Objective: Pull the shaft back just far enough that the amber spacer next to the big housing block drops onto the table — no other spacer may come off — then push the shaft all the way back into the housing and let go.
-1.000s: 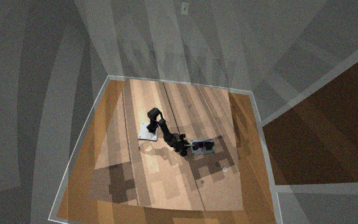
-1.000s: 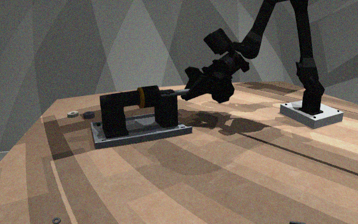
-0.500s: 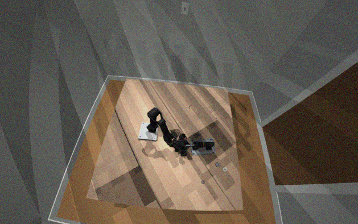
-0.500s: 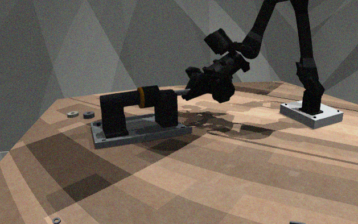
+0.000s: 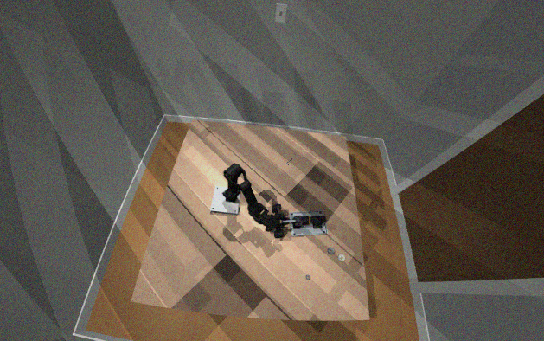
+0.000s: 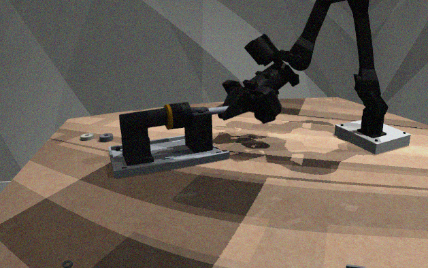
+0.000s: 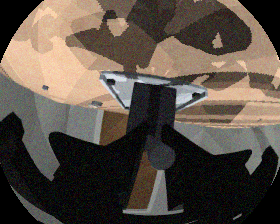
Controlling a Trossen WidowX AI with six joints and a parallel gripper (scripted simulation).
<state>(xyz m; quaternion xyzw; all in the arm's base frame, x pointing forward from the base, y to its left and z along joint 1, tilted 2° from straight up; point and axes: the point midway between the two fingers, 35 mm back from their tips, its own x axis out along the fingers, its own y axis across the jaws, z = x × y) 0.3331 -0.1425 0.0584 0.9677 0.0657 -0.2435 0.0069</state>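
The dark spacer is 100 mm ahead of my gripper tip, 20 mm above it and 10 mm to the left of it. The rest, counted from my gripper tip: amber spacer 110 mm ahead, 20 mm above, 10 mm to the left; then white ring 330 mm ahead, 180 mm to the right, 60 mm below.
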